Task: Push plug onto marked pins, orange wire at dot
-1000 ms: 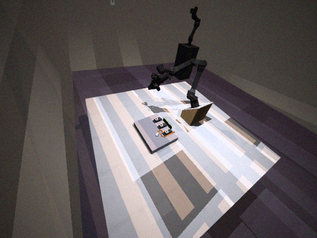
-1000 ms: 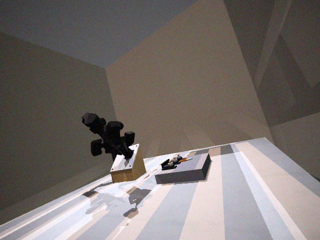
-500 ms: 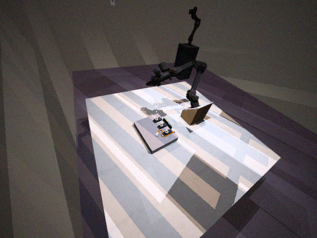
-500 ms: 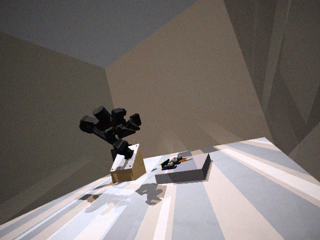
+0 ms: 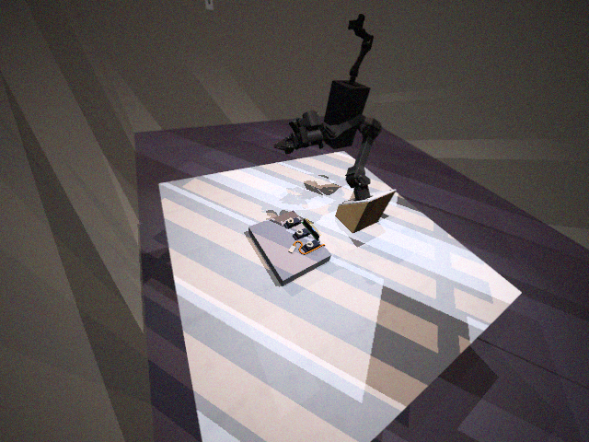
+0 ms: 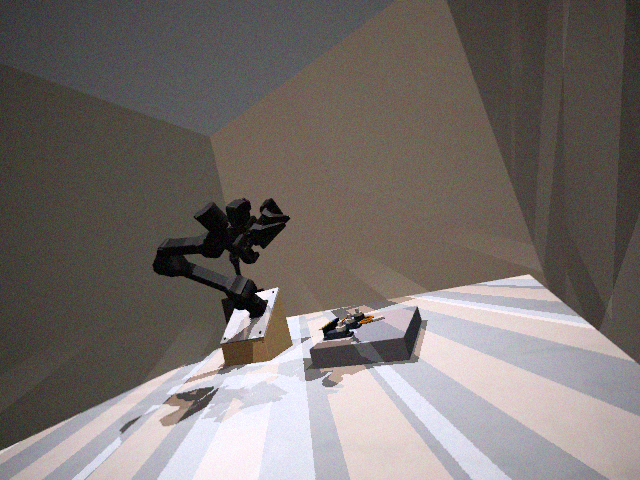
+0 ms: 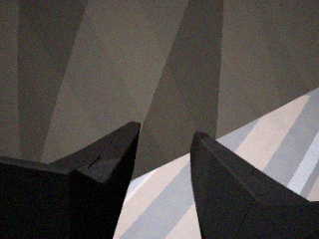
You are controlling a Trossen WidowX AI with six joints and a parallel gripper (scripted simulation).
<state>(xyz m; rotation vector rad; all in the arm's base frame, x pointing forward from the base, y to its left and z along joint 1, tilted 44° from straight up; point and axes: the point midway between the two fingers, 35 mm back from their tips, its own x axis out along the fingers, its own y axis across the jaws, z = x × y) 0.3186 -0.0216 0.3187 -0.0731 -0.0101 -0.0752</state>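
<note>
The blue band lies 80 mm behind my gripper tip, 240 mm to the left of it and 290 mm below it. From my gripper tip the other things lie so: grey printed holder 80 mm ahead, 230 mm to the left, 340 mm below.
</note>
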